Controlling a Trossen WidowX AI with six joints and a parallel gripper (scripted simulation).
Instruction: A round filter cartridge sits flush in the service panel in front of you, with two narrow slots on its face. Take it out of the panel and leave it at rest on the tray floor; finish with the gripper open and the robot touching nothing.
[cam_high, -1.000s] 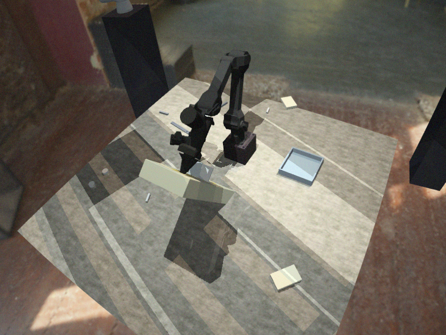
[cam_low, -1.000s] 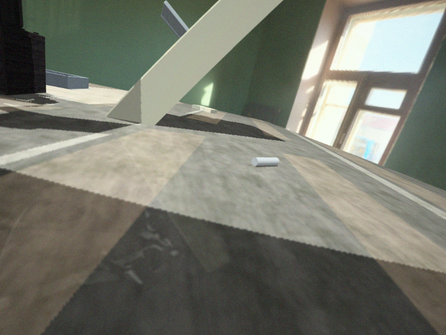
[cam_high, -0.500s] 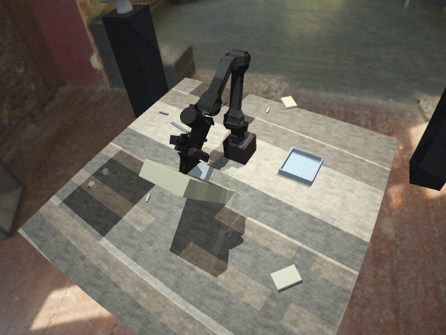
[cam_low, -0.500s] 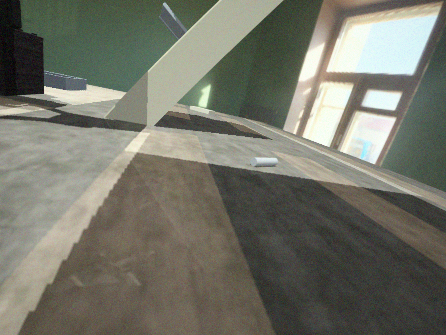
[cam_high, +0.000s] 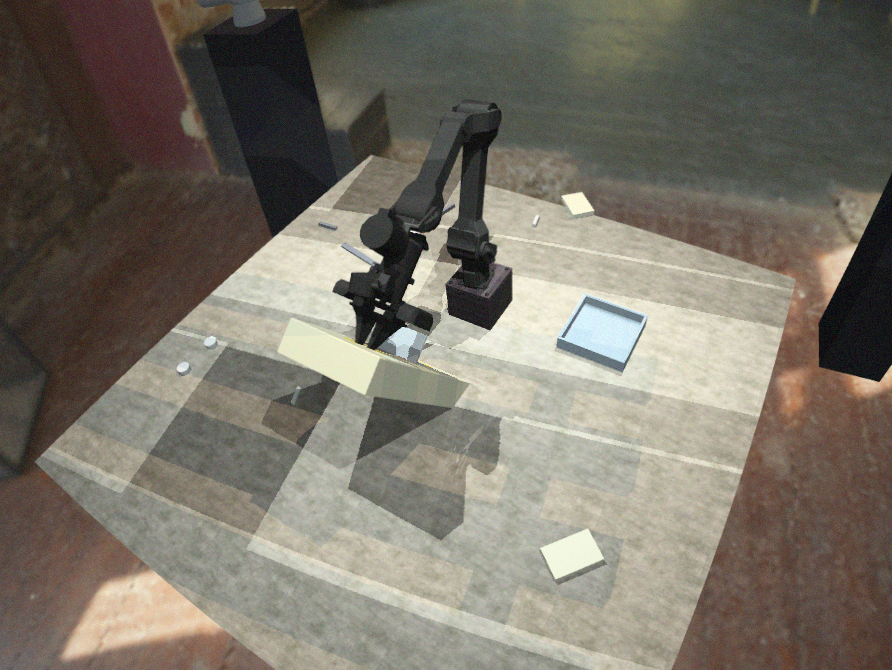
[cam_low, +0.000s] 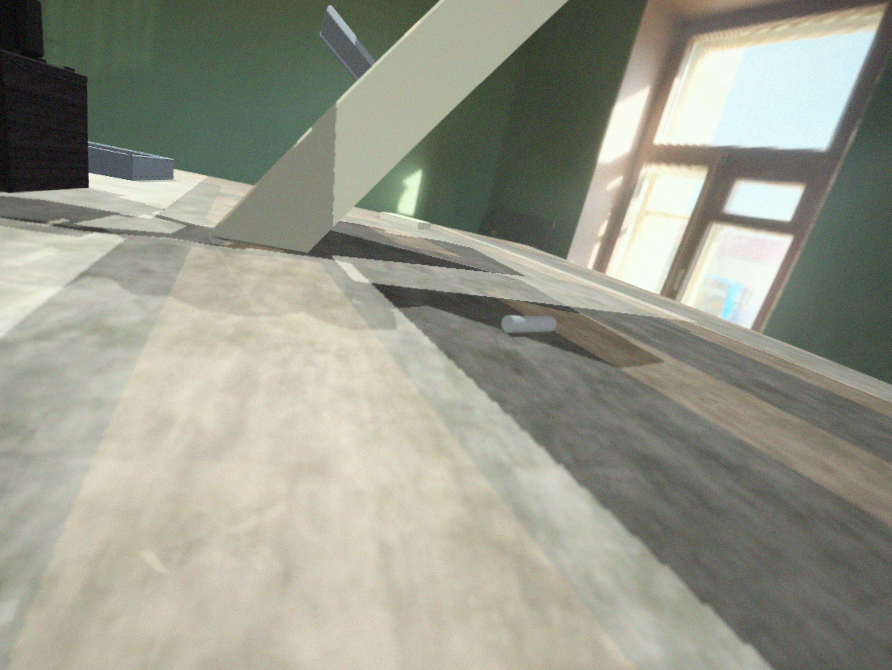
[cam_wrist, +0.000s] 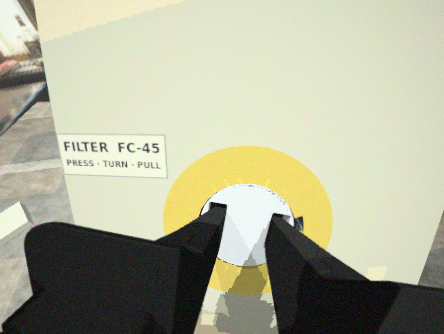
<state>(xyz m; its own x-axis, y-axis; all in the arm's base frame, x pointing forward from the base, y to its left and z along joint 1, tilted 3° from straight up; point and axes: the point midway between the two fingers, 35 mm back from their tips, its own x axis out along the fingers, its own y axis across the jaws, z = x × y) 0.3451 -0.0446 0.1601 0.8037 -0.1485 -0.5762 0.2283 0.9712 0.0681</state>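
Now: gripper tip 80 mm above the cream service panel, 40 mm past it and 10 mm to the right of it. Round my gripper tip: tray: 380 mm behind, 340 mm to the left, 230 mm below; then round white filter cartridge: 10 mm below, 10 mm ahead.
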